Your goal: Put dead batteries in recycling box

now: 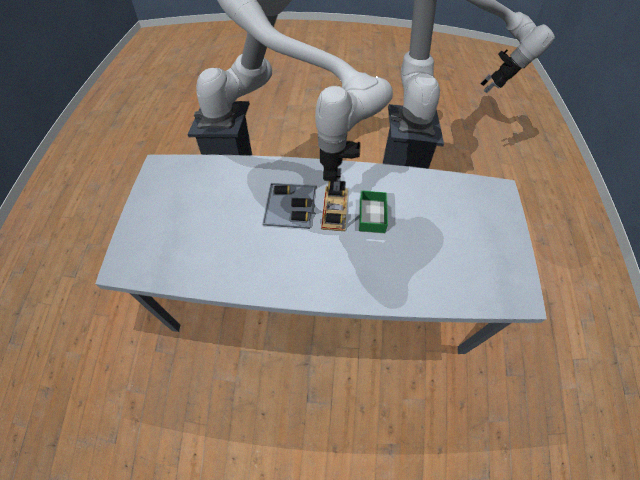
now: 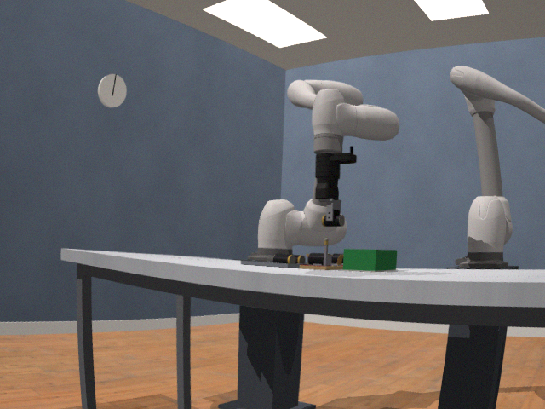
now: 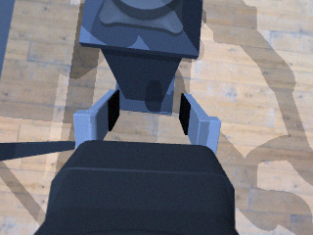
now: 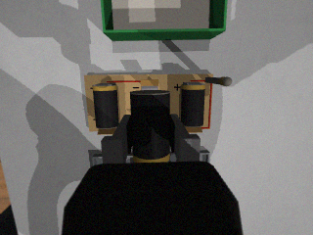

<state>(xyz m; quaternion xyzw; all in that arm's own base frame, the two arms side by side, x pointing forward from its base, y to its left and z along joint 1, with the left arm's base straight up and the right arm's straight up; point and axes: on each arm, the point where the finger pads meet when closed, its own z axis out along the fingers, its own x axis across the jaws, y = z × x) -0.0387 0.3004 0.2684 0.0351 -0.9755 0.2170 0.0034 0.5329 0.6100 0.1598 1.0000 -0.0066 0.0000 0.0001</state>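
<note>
The grey tray lies 1 cm behind my right hand, 18 cm to the right of it and 16 cm below it. The rest, counted from my right hand: green recycling box 3 cm ahead, 14 cm to the left, 14 cm below.
</note>
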